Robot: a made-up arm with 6 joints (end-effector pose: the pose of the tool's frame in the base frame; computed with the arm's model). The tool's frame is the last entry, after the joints. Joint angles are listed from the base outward.
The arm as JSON. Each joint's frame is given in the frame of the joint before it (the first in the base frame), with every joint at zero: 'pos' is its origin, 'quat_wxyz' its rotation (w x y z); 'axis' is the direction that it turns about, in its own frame. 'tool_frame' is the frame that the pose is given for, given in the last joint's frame.
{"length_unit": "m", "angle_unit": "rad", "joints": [
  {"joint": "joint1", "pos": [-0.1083, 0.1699, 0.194], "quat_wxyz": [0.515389, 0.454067, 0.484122, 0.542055], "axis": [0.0, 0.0, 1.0]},
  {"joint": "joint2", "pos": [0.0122, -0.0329, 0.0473], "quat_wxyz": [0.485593, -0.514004, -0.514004, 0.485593], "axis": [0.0, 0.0, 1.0]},
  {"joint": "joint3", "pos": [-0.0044, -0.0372, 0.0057], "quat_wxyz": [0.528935, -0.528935, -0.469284, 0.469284], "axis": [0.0, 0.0, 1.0]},
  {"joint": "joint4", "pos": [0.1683, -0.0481, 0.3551], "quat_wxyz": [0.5, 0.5, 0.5, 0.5], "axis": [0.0, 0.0, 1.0]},
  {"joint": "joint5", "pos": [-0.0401, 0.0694, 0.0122], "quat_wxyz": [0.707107, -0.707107, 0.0, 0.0], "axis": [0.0, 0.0, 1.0]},
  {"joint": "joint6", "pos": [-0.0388, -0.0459, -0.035], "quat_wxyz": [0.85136, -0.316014, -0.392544, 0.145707], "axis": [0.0, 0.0, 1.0]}
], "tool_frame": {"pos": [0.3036, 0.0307, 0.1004], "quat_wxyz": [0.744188, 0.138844, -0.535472, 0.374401]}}
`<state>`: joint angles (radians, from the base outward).
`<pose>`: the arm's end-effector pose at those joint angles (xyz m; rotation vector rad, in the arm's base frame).
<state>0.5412 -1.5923 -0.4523 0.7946 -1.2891 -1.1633</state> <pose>-0.5095 -0.2166 -0.0789 0.0438 2.1298 1.4939</pose>
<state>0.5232 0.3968 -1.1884 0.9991 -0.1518 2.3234</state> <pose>-0.0029 0.0882 0.1243 -2.0083 0.1950 -1.2052</pose>
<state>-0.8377 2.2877 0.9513 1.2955 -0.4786 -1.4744</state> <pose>0.4450 -0.0101 0.0590 0.6088 -1.2989 -0.7118</pose>
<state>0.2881 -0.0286 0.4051 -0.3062 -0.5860 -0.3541</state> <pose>-0.1533 0.5156 -0.3798 2.0781 0.1725 -0.5637</pose>
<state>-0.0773 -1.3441 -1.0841 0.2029 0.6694 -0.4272</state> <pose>-0.6729 0.0251 -0.0876 0.8880 1.1281 -1.2076</pose>
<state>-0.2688 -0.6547 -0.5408 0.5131 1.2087 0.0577</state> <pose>-0.2119 -0.2318 -0.2109 0.8837 -0.9957 -0.8798</pose>
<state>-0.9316 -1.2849 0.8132 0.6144 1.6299 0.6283</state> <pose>-0.3969 0.2971 0.3845 -1.2770 -1.6377 0.5206</pose>
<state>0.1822 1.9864 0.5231 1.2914 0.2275 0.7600</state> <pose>0.1845 0.0181 0.3013 -0.6304 2.7086 -0.3822</pose>
